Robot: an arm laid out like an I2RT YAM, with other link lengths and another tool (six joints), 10 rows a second.
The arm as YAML. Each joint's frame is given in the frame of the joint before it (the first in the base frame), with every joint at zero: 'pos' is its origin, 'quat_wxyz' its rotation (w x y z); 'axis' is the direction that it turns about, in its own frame. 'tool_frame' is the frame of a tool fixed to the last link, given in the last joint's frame.
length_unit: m
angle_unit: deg
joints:
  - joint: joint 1
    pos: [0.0, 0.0, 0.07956]
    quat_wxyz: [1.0, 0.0, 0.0, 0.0]
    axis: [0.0, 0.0, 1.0]
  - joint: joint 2
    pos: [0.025, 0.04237, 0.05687]
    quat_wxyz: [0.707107, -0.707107, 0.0, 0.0]
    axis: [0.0, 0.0, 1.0]
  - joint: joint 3
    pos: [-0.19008, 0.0, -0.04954]
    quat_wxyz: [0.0, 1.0, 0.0, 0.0]
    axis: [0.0, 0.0, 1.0]
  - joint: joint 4
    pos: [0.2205, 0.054, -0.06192]
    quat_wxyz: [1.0, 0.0, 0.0, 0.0]
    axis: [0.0, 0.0, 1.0]
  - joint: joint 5
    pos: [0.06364, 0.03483, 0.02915]
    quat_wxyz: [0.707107, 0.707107, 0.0, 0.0]
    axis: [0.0, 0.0, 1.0]
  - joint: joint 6
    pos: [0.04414, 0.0, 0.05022]
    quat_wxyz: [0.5, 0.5, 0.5, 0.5]
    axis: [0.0, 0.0, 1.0]
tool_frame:
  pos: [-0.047, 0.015, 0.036]
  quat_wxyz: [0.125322, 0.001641, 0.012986, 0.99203]
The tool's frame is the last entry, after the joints.
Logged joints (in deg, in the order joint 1, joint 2, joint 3, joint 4, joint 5, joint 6), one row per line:
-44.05, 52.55, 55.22, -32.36, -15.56, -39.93
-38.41, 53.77, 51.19, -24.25, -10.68, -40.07
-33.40, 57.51, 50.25, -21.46, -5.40, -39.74
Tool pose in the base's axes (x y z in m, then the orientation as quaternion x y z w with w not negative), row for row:
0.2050, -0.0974, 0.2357, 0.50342, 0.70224, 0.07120, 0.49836
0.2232, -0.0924, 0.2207, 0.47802, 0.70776, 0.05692, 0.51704
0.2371, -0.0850, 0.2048, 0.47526, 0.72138, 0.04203, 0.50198
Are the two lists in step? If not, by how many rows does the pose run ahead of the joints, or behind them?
They are in step.
